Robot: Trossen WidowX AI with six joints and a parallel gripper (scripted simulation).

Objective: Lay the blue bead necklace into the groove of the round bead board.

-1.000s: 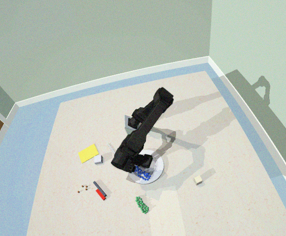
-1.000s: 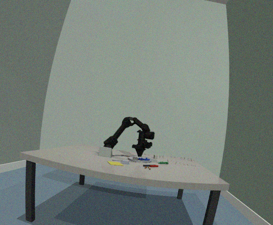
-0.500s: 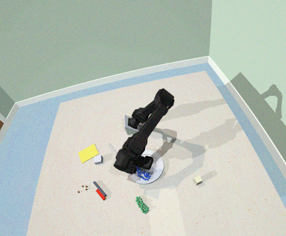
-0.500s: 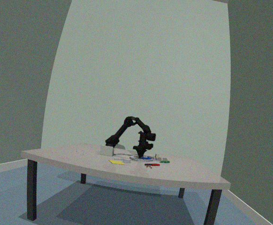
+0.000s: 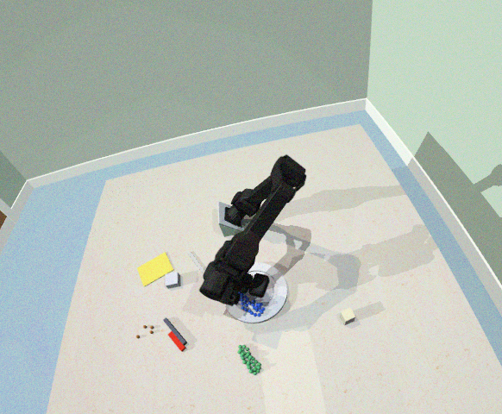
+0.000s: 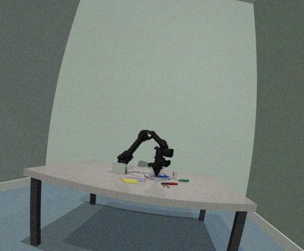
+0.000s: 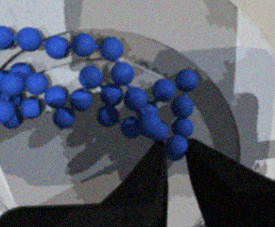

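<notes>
The round bead board is 4 cm to the left of my gripper tip and 1 cm below it. From my gripper tip the other things lie so: white cube (24 cm to the right, 7 cm behind); grey tool (21 cm to the right, 13 cm ahead, 1 cm below); stick (15 cm to the right, 13 cm behind, 1 cm below).
</notes>
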